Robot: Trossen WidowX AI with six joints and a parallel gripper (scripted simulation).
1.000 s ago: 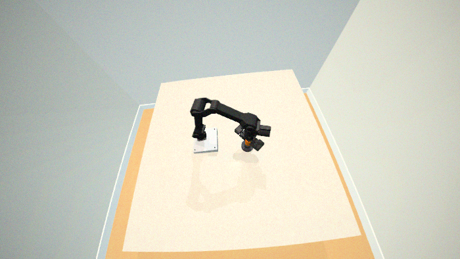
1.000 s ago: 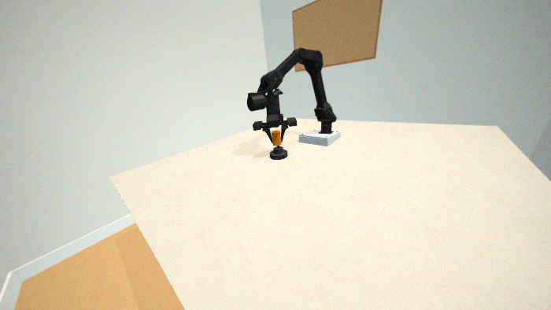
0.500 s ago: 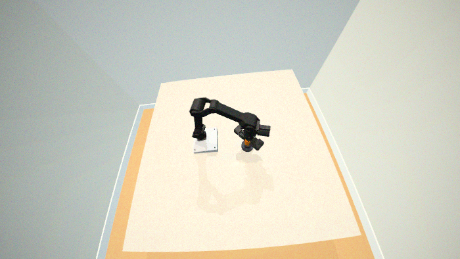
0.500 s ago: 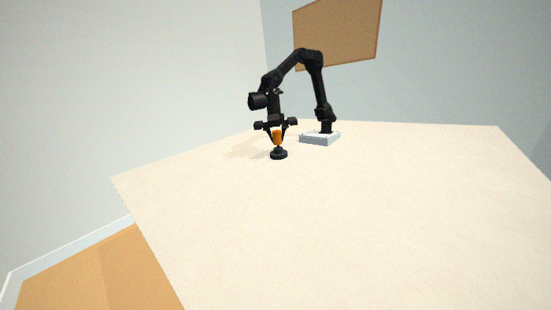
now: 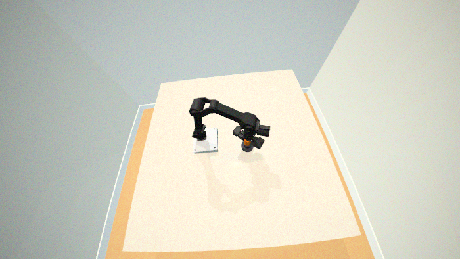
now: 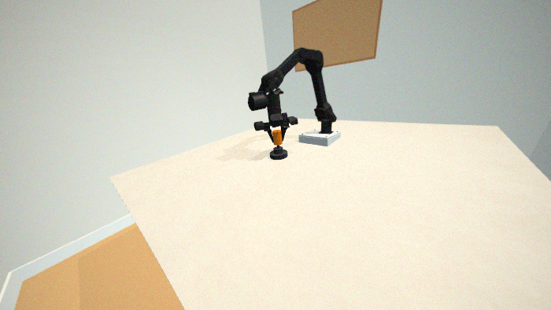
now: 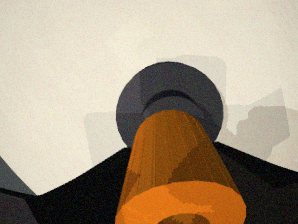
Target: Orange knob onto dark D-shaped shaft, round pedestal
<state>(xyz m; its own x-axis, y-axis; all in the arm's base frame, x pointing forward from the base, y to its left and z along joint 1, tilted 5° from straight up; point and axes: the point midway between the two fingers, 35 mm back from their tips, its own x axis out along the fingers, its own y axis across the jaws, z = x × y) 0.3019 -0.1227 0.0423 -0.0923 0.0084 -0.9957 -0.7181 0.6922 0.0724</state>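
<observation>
The orange knob is 2 cm above my gripper tip. From my gripper tip the other things lie so: dark round pedestal (4 cm below).
</observation>
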